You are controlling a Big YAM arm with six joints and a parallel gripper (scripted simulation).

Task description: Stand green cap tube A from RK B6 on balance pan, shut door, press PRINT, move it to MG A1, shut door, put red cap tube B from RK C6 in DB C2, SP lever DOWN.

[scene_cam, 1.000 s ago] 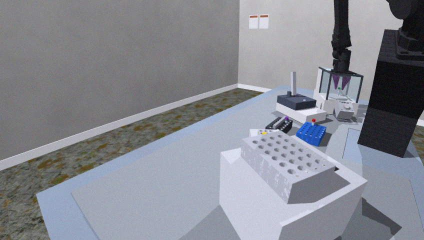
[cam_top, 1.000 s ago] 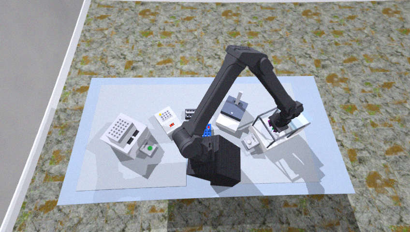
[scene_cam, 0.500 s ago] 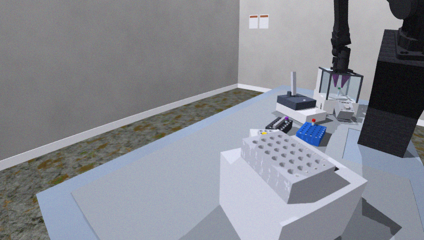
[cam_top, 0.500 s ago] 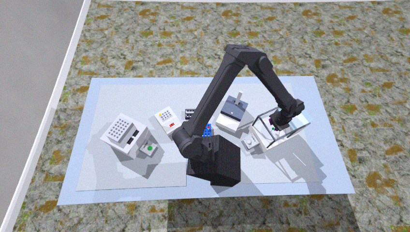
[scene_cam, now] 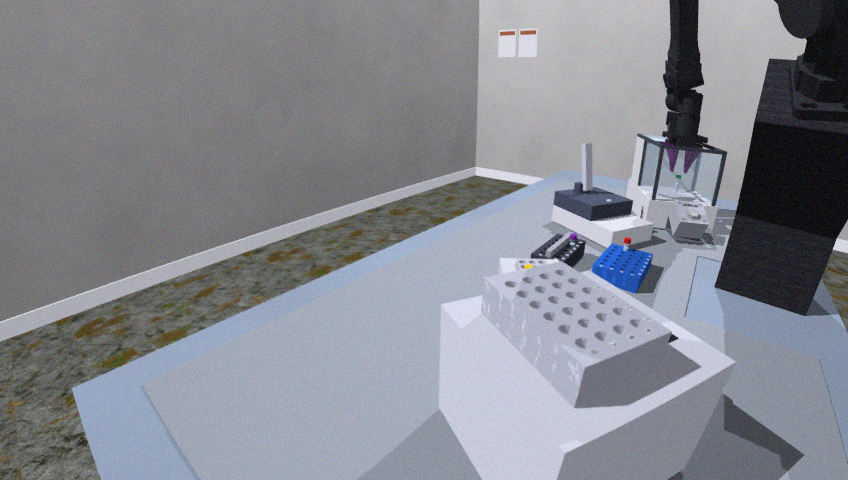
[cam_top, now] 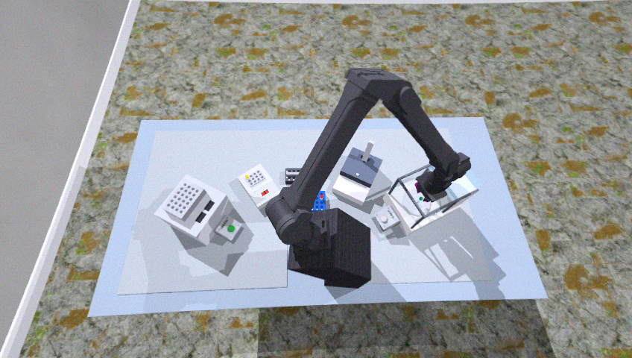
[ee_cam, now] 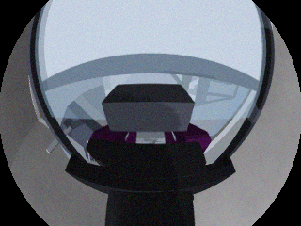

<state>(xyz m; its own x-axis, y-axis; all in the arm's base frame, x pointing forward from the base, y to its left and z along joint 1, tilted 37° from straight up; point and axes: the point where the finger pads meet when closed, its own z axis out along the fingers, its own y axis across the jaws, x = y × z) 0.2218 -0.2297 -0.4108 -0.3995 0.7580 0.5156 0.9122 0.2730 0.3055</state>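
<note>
The balance door lies 8 cm to the right of my hand, 7 cm above it and 4 cm ahead of it. Round my hand: white print key (14 cm to the left, 7 cm below, 6 cm behind); then SP lever (20 cm ahead, 18 cm to the left); then round pan (7 cm below).
</note>
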